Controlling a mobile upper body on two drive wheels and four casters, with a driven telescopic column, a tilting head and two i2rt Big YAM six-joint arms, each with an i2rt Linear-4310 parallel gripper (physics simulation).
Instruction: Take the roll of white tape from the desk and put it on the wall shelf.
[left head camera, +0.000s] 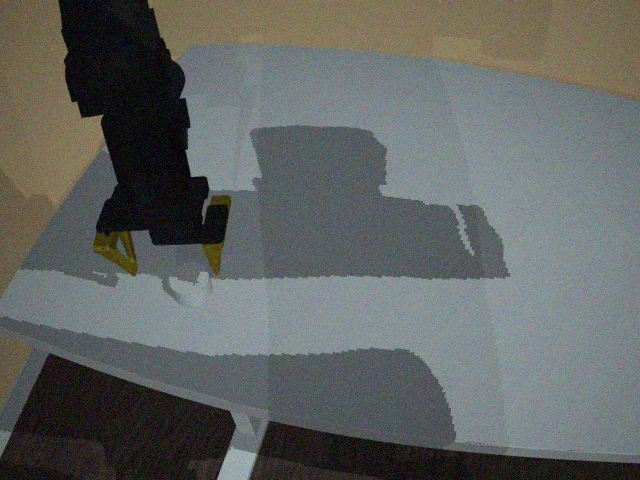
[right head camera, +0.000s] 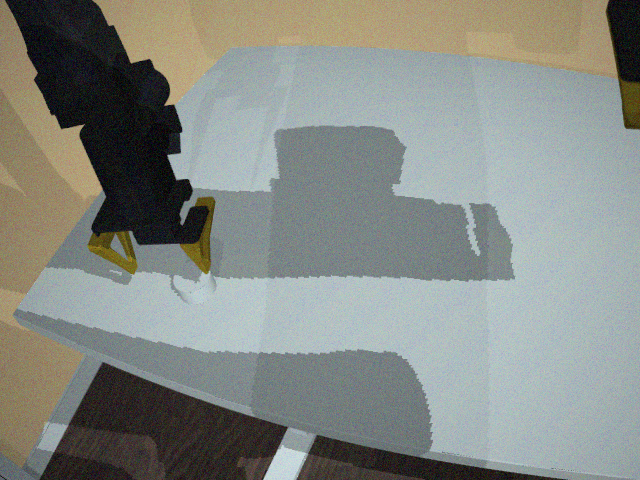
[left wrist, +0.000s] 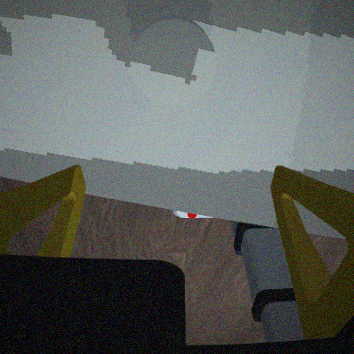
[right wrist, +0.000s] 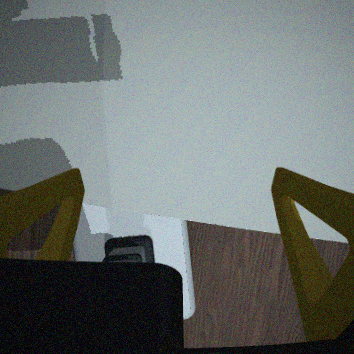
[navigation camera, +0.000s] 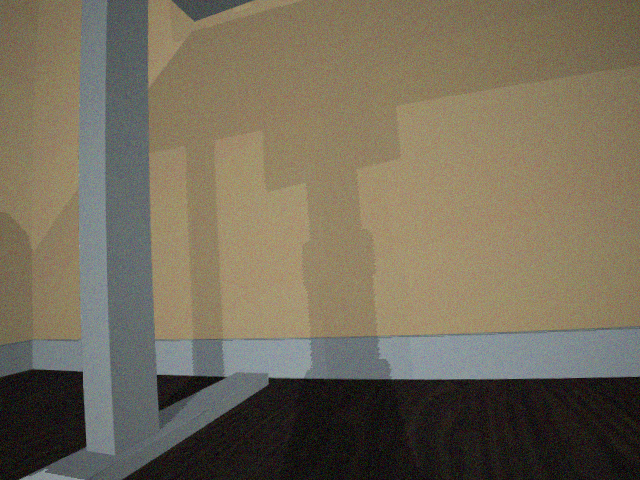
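Observation:
The roll of white tape is on the pale desk, at the left in both head views. It is partly shaded and blends with the desk top. My left gripper is open and empty, with its fingertips close to the roll's upper side in the head views. The exact gap is unclear. My right gripper is open and empty, away from the roll; part of it shows at the right edge of the right head view. The wall shelf does not show.
The desk's near edge runs below the roll in the head views. A grey desk leg stands on a floor bar before the tan wall. Dark arm shadows cross the desk. Grey robot parts show below the desk edge.

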